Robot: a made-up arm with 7 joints.
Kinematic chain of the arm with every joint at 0, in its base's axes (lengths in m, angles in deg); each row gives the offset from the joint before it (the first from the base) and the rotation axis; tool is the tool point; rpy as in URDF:
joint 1: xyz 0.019 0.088 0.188 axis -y
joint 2: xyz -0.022 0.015 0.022 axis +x
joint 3: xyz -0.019 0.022 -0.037 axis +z
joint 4: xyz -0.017 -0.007 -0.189 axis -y
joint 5: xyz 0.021 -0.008 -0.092 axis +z
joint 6: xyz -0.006 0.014 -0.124 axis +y
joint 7: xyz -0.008 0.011 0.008 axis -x
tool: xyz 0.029 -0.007 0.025 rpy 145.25 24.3 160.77
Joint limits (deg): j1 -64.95..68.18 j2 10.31..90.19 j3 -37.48..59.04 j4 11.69..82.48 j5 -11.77..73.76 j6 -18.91..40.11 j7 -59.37..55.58
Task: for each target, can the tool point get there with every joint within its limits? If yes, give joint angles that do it. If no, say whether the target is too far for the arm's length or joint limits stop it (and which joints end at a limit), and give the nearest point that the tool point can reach.
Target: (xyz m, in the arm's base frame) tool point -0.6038 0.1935 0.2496
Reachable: no: too far | nearest point -0.3615 0.2259 0.0696 | short by 0.304 m
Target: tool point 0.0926 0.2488 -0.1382
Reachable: yes | joints 8.41 24.00 -28.26 25.80 61.84 -6.62 -7.38
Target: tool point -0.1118 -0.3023 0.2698
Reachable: no: joint limits stop it (at a limit: joint 1, joint 2, joint 3, joint 4, joint 5) | nearest point -0.1220 0.0288 0.0042 | short by 0.425 m
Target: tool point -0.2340 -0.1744 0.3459
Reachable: no: joint limits stop it (at a limit: joint 1, joint 2, joint 3, joint 4, joint 5) | nearest point -0.1333 0.0422 0.0144 | short by 0.409 m
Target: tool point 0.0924 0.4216 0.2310
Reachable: yes | joints -8.30 69.51 45.57 61.41 21.93 3.45 -4.09
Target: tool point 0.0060 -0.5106 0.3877
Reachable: no: too far | nearest point 0.2528 0.0266 0.2116 | short by 0.617 m
